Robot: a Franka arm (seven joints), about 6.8 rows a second.
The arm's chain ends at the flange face. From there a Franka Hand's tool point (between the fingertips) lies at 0.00 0.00 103.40 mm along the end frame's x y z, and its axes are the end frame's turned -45 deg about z.
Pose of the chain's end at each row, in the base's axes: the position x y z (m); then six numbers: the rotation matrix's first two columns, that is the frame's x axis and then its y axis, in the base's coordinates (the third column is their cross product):
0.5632 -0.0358 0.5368 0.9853 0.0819 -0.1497 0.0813 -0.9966 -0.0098
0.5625 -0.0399 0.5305 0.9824 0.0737 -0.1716 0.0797 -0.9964 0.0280
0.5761 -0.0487 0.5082 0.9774 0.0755 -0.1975 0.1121 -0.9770 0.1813
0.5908 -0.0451 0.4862 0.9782 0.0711 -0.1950 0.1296 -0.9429 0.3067
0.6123 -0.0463 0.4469 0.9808 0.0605 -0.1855 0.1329 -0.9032 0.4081
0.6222 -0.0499 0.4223 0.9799 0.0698 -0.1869 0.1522 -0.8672 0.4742
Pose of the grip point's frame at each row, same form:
0.5477 -0.0361 0.4346 0.6392 0.7626 -0.0989 0.7542 -0.6468 -0.1128
0.5450 -0.0442 0.4287 0.6383 0.7567 -0.1411 0.7510 -0.6524 -0.1015
0.5576 -0.0693 0.4086 0.6119 0.7442 -0.2679 0.7704 -0.6375 -0.0115
0.5740 -0.0787 0.3899 0.6001 0.7170 -0.3548 0.7833 -0.6165 0.0790
0.5975 -0.0902 0.3545 0.5996 0.6814 -0.4197 0.7875 -0.5959 0.1574
0.6089 -0.1009 0.3333 0.5853 0.6626 -0.4675 0.8005 -0.5638 0.2032

